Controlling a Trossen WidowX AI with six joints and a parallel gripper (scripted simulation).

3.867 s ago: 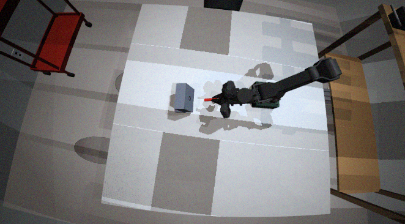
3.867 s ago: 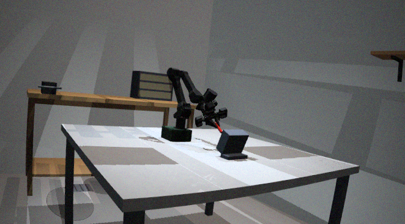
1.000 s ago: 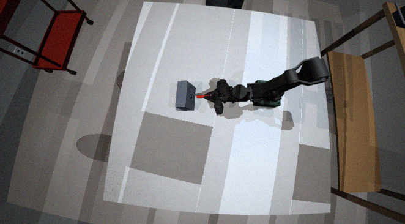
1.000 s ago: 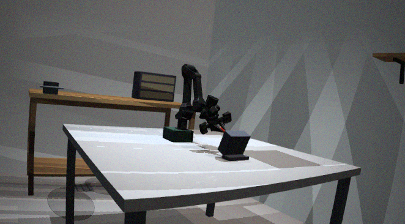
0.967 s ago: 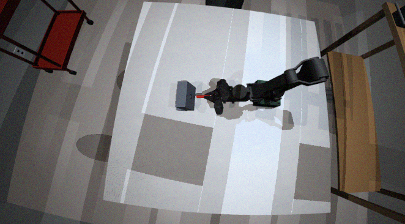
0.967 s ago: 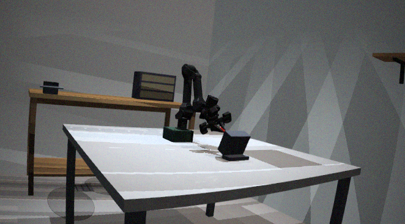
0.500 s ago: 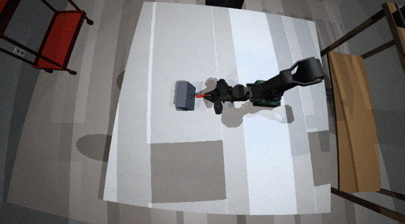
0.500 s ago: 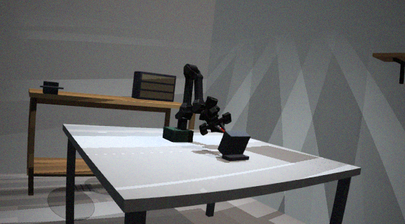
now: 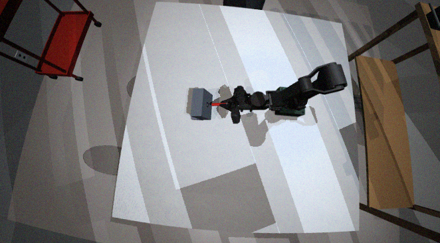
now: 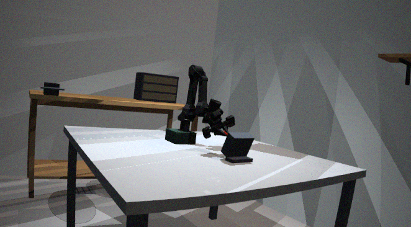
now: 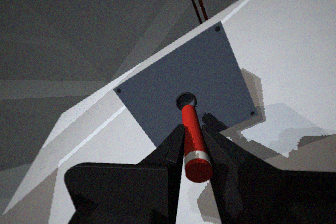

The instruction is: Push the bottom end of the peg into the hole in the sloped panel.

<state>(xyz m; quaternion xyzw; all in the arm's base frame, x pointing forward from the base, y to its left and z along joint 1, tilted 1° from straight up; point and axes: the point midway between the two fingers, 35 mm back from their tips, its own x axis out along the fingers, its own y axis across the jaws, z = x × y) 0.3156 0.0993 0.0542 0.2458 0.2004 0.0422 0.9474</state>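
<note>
The panel lies 8 cm ahead of my gripper tip, 2 cm to the left of it and 3 cm below it. Round my gripper tip: round red peg (2 cm behind).
</note>
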